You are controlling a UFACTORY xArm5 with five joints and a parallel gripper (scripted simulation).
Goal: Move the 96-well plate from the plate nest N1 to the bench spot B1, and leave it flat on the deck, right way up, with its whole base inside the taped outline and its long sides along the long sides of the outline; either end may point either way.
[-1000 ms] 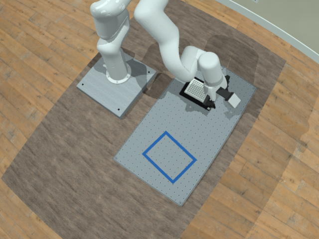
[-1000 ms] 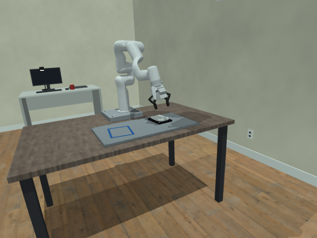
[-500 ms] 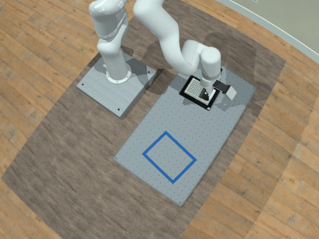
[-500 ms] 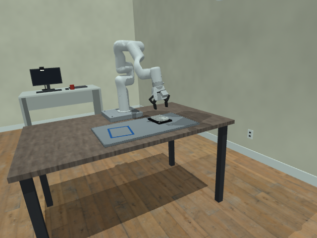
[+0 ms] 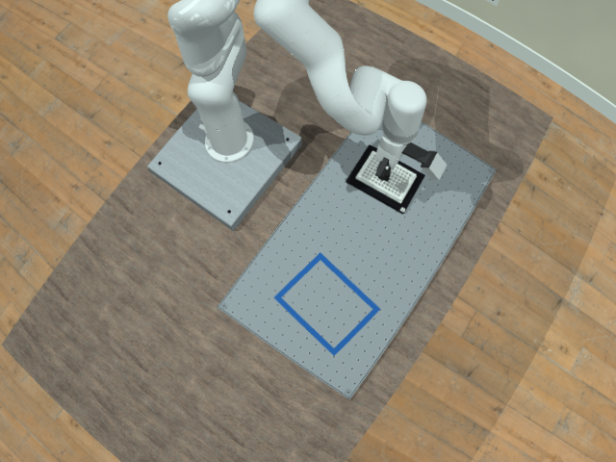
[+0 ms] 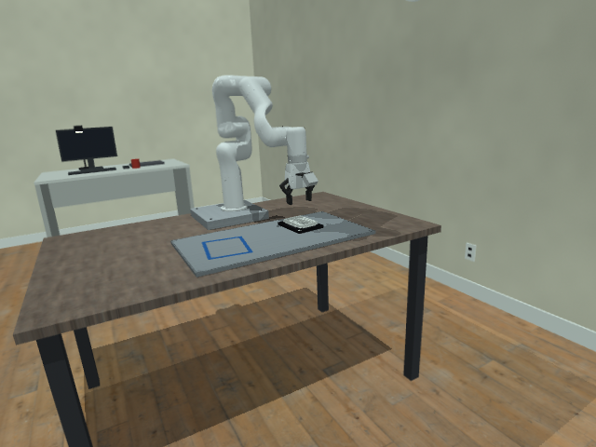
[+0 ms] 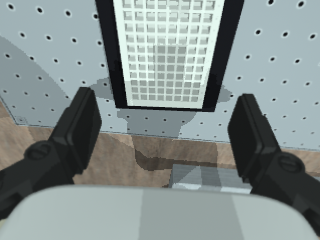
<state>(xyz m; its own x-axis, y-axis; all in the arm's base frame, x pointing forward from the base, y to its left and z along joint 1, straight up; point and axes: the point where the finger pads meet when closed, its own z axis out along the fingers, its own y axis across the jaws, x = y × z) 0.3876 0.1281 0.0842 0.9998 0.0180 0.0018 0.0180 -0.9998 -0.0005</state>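
My gripper is now 9 cm above the white 96-well plate. Round my hand: black plate nest N1: 11 cm below.
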